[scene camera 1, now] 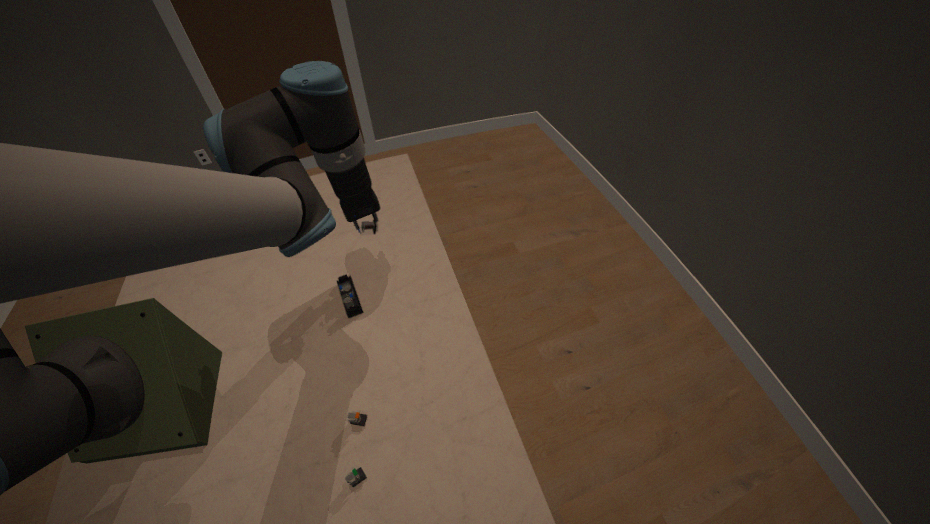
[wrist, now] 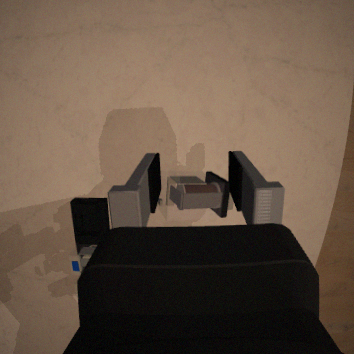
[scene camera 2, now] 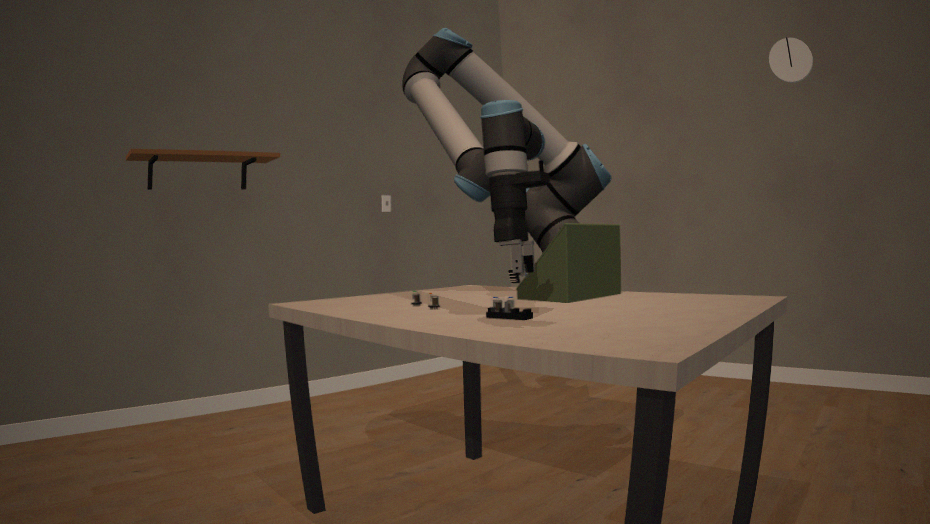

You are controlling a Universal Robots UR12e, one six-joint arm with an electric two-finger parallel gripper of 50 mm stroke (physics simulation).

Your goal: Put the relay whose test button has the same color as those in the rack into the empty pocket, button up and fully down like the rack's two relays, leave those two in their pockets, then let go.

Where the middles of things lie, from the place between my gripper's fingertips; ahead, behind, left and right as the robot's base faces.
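There is the black rack (wrist: 90, 220), and my gripper is 100 mm above it, 60 mm past it and 130 mm to the left of it.
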